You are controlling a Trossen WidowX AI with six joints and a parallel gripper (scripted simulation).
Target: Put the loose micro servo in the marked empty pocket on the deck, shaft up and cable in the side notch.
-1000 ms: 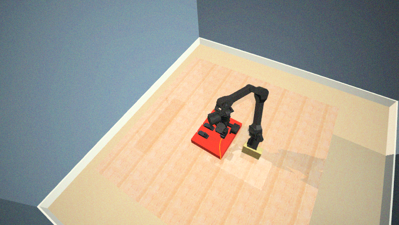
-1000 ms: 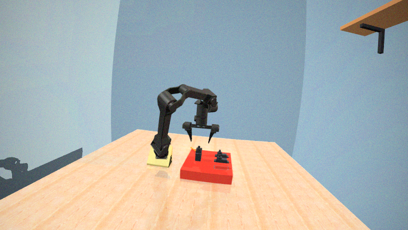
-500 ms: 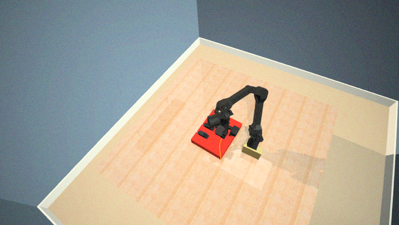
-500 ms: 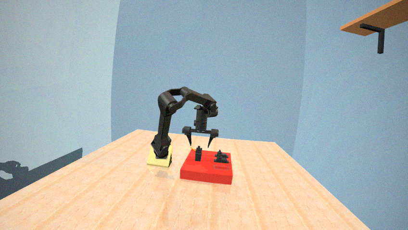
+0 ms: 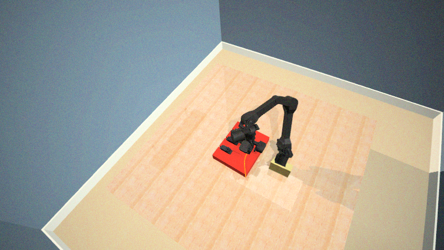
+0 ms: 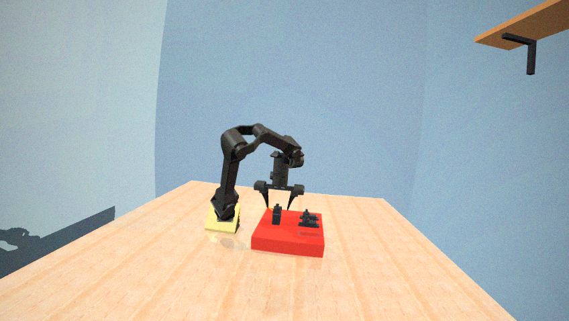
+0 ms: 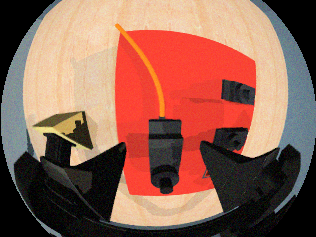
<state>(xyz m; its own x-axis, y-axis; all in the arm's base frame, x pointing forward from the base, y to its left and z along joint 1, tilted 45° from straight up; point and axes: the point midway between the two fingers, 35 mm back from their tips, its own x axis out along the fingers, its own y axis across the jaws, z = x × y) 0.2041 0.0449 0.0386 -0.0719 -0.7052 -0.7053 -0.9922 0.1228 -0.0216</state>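
My gripper tip is now 7 cm above the red deck, 2 cm to the left of it and 1 cm short of it.
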